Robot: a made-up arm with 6 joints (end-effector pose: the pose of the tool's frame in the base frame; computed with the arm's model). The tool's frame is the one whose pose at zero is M. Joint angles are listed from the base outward.
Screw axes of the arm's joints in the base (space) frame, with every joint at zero. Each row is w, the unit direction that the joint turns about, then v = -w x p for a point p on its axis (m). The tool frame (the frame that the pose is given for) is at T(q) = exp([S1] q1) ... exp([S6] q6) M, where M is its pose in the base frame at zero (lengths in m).
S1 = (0, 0, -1, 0.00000, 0.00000, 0.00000)
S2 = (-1, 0, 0, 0.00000, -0.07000, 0.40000)
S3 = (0, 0, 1, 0.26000, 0.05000, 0.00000)
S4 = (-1, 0, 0, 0.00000, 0.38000, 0.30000)
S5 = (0, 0, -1, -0.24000, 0.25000, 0.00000)
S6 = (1, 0, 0, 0.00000, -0.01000, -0.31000)
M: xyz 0.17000 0.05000 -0.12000 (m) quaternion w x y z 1 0 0 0
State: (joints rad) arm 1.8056 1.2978 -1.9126 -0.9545 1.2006 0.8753
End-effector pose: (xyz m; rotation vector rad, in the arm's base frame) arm -0.0286 0.1823 0.3254 1.1967 2.4752 0.7152
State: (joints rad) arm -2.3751 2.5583 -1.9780 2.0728 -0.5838 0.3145
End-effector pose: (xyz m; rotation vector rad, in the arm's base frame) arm -0.5442 -0.4055 0.6588 0.0574 -1.0920 -0.8006
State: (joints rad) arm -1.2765 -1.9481 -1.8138 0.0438 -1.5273 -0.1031
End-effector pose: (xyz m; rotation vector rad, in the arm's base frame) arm -0.8092 -0.0290 -0.4289 1.3358 1.3904 0.7471
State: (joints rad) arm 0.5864 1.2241 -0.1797 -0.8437 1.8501 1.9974
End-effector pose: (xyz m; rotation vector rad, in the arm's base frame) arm 0.3763 -0.3475 0.2963 0.5179 -2.3943 -0.9798
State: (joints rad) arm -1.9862 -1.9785 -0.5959 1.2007 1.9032 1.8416
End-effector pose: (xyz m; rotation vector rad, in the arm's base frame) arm -0.9675 0.1190 -0.0948 0.9619 0.3633 -0.3313
